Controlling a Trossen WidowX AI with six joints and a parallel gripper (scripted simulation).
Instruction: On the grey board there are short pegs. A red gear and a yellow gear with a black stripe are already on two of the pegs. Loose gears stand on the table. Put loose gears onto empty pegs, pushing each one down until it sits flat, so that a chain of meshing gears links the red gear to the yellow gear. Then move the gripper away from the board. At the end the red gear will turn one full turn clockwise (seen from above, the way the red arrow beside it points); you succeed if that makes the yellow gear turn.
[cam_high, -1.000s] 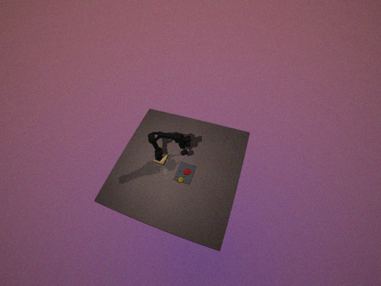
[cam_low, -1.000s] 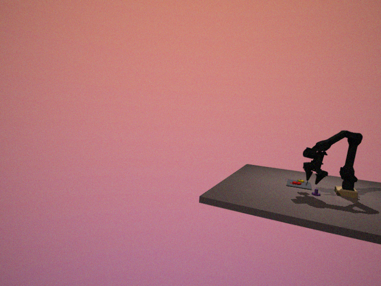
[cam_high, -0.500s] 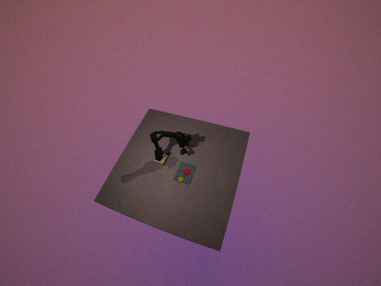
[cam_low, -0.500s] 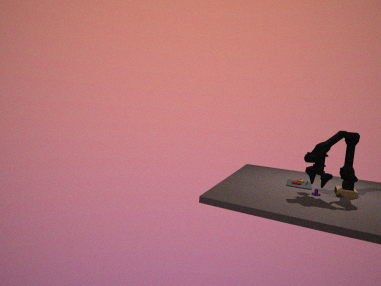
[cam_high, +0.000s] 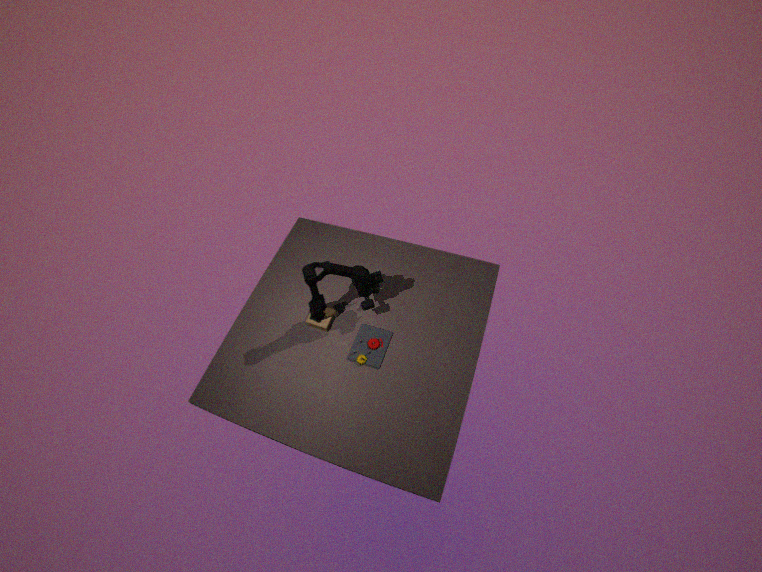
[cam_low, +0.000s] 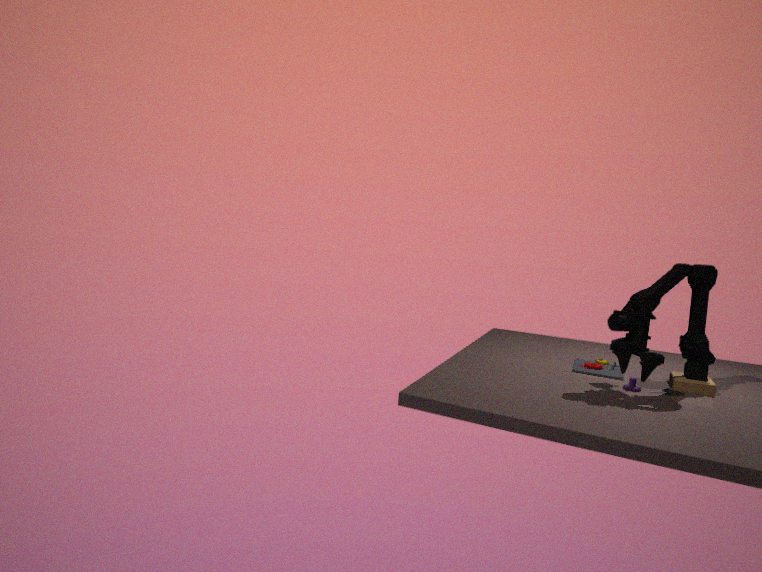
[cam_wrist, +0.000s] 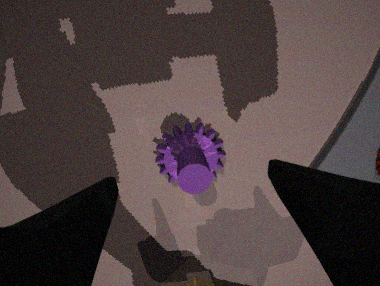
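Now: gripper tip 3 cm above the purple gear. From my gripper tip the other things lie so: red arrow (17 cm to the right, 17 cm ahead, 3 cm below); then red gear (19 cm to the right, 14 cm ahead, 3 cm below); then yellow gear (29 cm to the right, 12 cm ahead, 3 cm below).
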